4 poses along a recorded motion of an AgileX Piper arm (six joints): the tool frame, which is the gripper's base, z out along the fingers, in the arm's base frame.
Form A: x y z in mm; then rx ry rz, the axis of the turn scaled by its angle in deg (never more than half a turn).
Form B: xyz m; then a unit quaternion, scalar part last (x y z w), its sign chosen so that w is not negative. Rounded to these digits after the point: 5 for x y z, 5 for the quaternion.
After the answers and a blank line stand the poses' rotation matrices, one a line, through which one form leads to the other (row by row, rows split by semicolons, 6 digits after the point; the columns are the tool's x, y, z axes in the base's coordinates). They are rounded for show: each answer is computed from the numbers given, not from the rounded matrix.
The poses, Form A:
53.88 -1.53 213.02 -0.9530 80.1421 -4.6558
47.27 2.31 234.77 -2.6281 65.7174 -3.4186
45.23 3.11 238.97 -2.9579 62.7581 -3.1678
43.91 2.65 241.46 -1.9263 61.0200 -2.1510
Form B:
0.05388 -0.00153 0.21302 -0.00765 0.64355 -0.03739 0.76446
0.04727 0.00231 0.23477 -0.02169 0.54244 -0.02822 0.83934
0.04523 0.00311 0.23897 -0.02454 0.52057 -0.02628 0.85306
0.04391 0.00265 0.24146 -0.01603 0.50763 -0.01789 0.86124

0.168901 0.047311 0.984497; -0.067010 0.997087 -0.036419; -0.983352 -0.059820 0.171579
0.409929 0.023834 0.911806; -0.070902 0.997466 0.005803; -0.909357 -0.067027 0.410581
0.456631 0.019286 0.889447; -0.070376 0.997415 0.014503; -0.886868 -0.069218 0.456808
0.483975 0.014553 0.874961; -0.047093 0.998846 0.009435; -0.873814 -0.045771 0.484102

